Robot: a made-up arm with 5 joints.
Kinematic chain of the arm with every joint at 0, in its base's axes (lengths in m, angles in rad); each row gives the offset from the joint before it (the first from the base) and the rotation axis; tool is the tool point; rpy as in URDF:
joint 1: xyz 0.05 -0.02 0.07 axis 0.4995 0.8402 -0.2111
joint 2: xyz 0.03 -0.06 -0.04 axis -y
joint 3: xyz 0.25 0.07 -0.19 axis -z
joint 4: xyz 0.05 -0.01 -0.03 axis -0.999 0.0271 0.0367
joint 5: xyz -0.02 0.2 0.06 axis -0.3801 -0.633 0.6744
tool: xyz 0.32 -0.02 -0.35 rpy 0 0 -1.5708
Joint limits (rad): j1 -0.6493..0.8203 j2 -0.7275..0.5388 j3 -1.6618..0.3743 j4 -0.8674..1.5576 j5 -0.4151..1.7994
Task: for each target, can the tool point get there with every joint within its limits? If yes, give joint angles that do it. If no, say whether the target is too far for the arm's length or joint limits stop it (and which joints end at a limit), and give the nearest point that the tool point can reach.
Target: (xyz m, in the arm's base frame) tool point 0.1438 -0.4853 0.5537
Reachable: no: joint limits stop it (at a limit: joint 1, joint 2, joint 3, joint 4, joint 5) | nearest point 0.6237 -0.3613 0.2901 | short by 0.561 m
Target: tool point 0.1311 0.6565 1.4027
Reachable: no: too far | nearest point 0.2217 0.3520 0.6915 | short by 0.779 m
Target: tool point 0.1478 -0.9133 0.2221
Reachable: no: joint limits stop it (at a limit: joint 1, joint 2, joint 3, joint 4, joint 5) | nearest point 0.3715 -0.5619 -0.2362 | short by 0.619 m
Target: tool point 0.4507 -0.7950 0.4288
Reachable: no: joint limits stop it (at a limit: joint 1, joint 2, joint 3, joint 4, joint 5) | nearest point 0.6237 -0.3613 0.2901 | short by 0.487 m
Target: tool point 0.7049 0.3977 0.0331
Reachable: yes | joints 0.4105 0.3639 -0.3104 -0.4550 1.0985
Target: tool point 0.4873 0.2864 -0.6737
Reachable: yes | joints 0.3612 -0.0645 -0.5354 1.1360 0.6431
